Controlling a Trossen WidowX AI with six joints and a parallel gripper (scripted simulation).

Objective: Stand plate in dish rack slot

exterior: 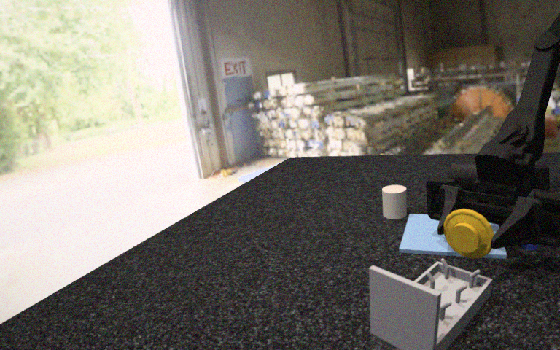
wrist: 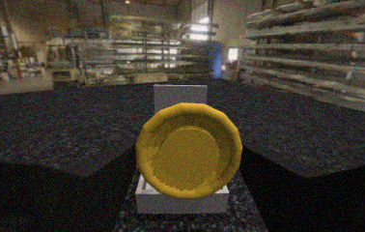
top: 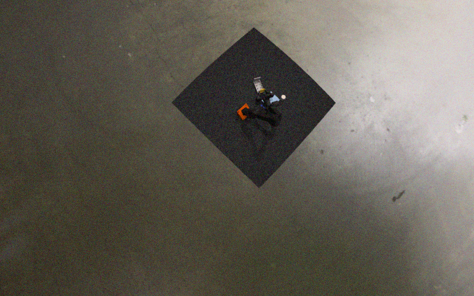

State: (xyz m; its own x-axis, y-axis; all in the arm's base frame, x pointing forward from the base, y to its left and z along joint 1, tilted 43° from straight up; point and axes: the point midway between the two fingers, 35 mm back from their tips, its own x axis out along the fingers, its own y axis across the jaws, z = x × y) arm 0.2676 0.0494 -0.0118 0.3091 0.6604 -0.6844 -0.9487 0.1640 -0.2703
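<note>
The grey dish rack is 6 cm to the left of my gripper tip, 4 cm below it and 2 cm ahead of it. From my gripper tip the other things lie so: blue spoon: 14 cm to the right, 8 cm behind, 6 cm below; then yellow plate: 1 cm to the right; then light blue mat: 13 cm to the right, 6 cm below, 3 cm ahead.
</note>
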